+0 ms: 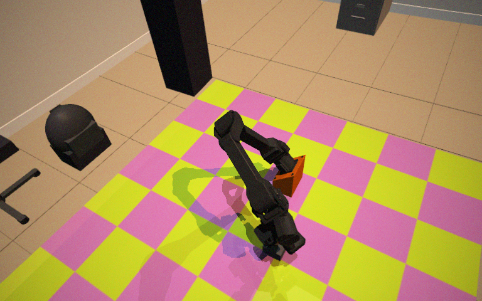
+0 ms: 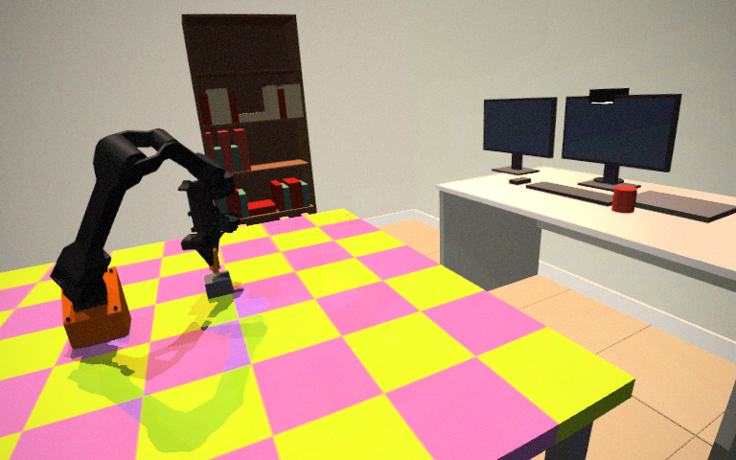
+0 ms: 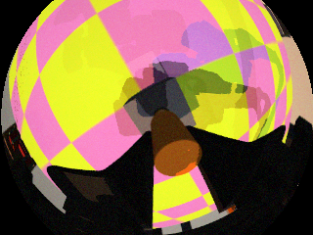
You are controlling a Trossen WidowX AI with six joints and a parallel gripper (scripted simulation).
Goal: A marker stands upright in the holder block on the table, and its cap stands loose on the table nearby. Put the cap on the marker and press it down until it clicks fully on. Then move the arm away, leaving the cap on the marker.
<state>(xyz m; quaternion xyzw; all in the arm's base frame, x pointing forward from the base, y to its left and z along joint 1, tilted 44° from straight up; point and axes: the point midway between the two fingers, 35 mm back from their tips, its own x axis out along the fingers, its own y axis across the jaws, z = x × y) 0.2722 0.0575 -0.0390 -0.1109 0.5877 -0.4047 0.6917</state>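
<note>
Now: the orange cap 1 cm above my gripper tip. Also, from my gripper tip: dark grey holder block 6 cm below.
</note>
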